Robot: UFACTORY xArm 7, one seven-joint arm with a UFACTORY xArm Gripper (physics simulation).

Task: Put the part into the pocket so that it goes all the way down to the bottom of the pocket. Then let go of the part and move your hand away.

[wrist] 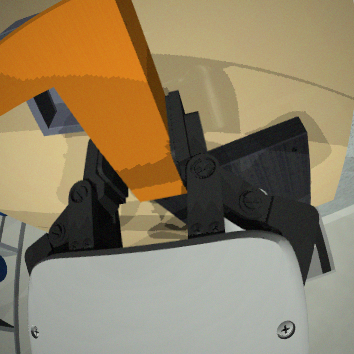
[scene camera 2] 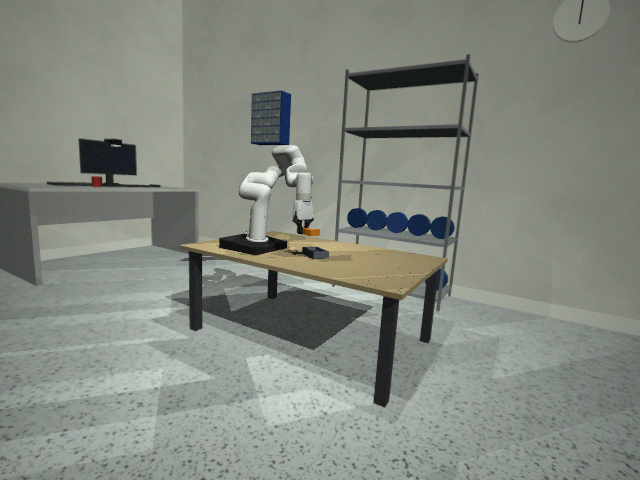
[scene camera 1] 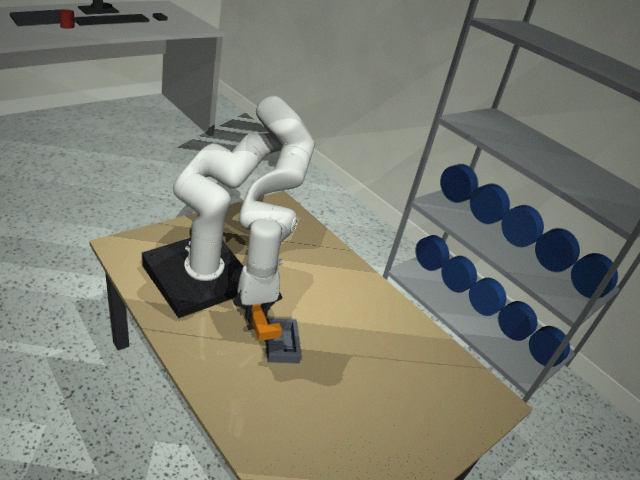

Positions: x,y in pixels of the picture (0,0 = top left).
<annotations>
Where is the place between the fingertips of my gripper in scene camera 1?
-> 255,319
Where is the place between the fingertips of my gripper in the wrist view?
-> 144,118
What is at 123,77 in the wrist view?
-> An orange L-shaped part.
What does my gripper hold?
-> An orange L-shaped part.
</annotations>
